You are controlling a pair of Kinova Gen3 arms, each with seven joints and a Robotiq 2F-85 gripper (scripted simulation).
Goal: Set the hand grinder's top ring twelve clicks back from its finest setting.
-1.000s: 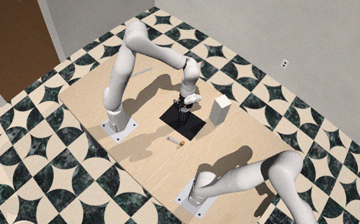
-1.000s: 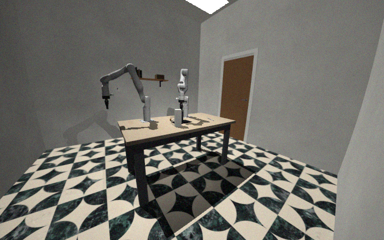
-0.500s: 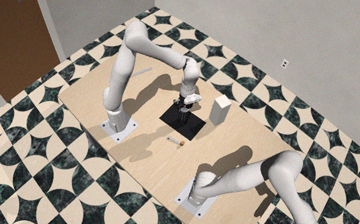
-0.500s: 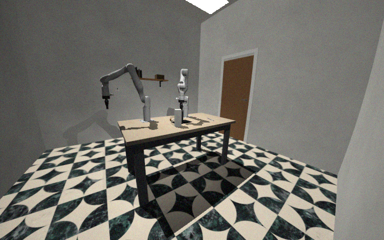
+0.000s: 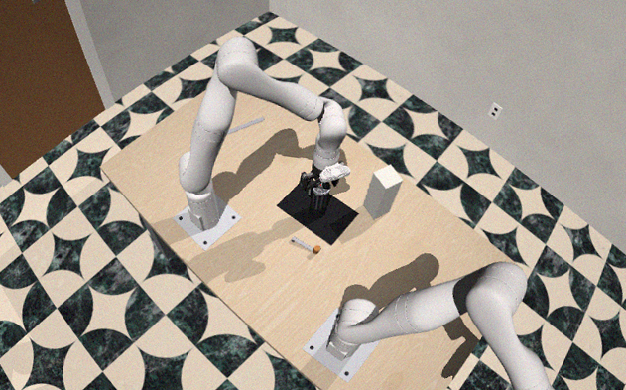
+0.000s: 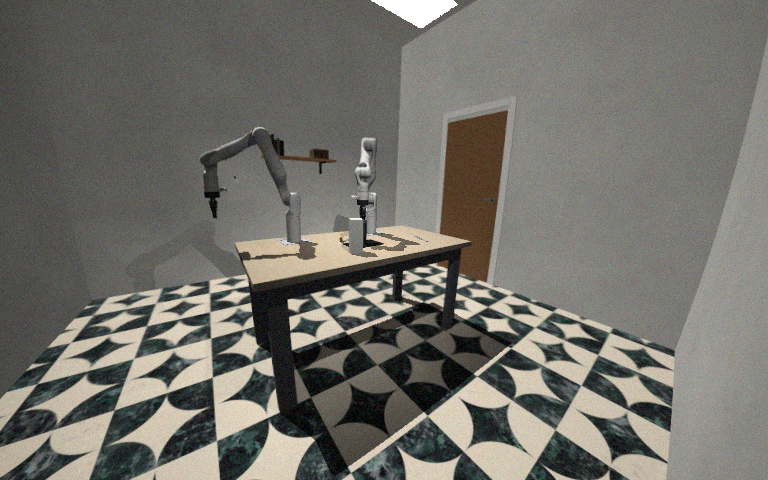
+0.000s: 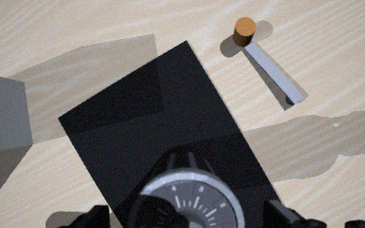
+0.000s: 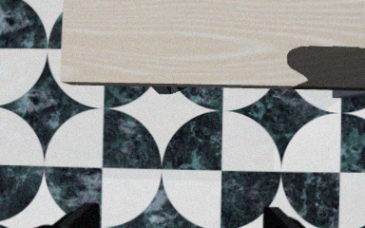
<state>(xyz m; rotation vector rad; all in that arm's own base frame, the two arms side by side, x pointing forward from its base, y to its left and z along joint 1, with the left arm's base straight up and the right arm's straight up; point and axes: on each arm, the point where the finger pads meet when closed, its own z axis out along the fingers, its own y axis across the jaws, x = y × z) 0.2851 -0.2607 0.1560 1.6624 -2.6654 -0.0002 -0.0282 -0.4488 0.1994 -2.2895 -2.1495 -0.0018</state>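
Note:
Now: the top ring right at my left hand. The rest, counted from my left hand: crank handle: 130 mm behind, 60 mm to the right, 140 mm below; then tall pale box: 160 mm ahead, 140 mm to the right, 60 mm below; then black mat: 10 mm ahead, 150 mm below.

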